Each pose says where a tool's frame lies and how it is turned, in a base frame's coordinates. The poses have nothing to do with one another.
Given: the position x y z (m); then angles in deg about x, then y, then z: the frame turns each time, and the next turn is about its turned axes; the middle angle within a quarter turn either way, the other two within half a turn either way.
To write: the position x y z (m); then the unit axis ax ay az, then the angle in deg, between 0 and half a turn. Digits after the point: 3 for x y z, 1 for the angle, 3 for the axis.
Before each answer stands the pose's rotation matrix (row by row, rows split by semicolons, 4 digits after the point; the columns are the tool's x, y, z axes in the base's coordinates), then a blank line. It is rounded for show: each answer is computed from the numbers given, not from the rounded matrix.
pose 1, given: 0.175 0.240 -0.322 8.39 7.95 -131.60
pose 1, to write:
-0.6575 0.7406 0.1383; -0.7532 -0.6417 -0.1445; -0.0183 -0.1992 0.9798

0.175 0.240 -0.322 -0.036 0.104 -0.994 131.3
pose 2, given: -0.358 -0.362 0.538 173.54 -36.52 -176.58
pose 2, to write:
-0.8022 0.0479 -0.5951; 0.1261 0.9879 -0.0904; 0.5836 -0.1476 -0.7985

-0.358 -0.362 0.538 -0.048 -0.997 0.066 143.7
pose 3, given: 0.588 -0.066 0.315 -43.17 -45.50 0.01
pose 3, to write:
0.7009 -0.0001 -0.7133; 0.4881 0.7292 0.4795; 0.5201 -0.6843 0.5112

0.588 -0.066 0.315 -0.660 -0.699 0.277 61.9
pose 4, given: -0.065 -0.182 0.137 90.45 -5.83 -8.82
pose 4, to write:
0.9831 0.1525 -0.1016; -0.0992 -0.0233 -0.9948; -0.1541 0.9880 -0.0078

-0.065 -0.182 0.137 0.992 0.026 -0.126 91.4
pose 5, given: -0.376 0.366 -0.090 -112.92 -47.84 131.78
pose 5, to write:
-0.4472 -0.5005 -0.7413; -0.7453 -0.2497 0.6182; -0.4945 0.8289 -0.2614

-0.376 0.366 -0.090 0.518 -0.607 -0.602 168.3
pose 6, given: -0.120 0.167 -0.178 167.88 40.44 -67.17
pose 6, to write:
0.2953 0.7015 0.6487; 0.9540 -0.2538 -0.1598; 0.0526 0.6660 -0.7441

-0.120 0.167 -0.178 0.787 0.568 0.241 148.4
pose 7, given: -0.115 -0.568 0.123 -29.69 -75.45 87.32
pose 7, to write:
0.0117 -0.2510 -0.9679; 0.8902 -0.4383 0.1244; -0.4554 -0.8631 0.2182

-0.115 -0.568 0.123 -0.620 -0.322 0.716 127.2
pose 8, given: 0.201 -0.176 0.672 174.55 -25.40 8.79
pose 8, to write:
0.8927 -0.1380 -0.4289; -0.1924 -0.9776 -0.0858; -0.4075 0.1591 -0.8993

0.201 -0.176 0.672 0.973 -0.085 -0.216 172.8
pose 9, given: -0.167 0.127 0.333 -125.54 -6.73 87.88
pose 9, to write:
0.0367 -0.9924 -0.1172; -0.5773 -0.1168 0.8081; -0.8157 0.0380 -0.5773

-0.167 0.127 0.333 -0.688 0.624 0.371 146.0
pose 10, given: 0.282 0.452 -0.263 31.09 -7.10 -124.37
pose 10, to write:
-0.5602 0.8191 -0.1236; -0.6708 -0.5361 -0.5124; -0.4860 -0.2041 0.8498

0.282 0.452 -0.263 0.197 0.232 -0.953 128.6
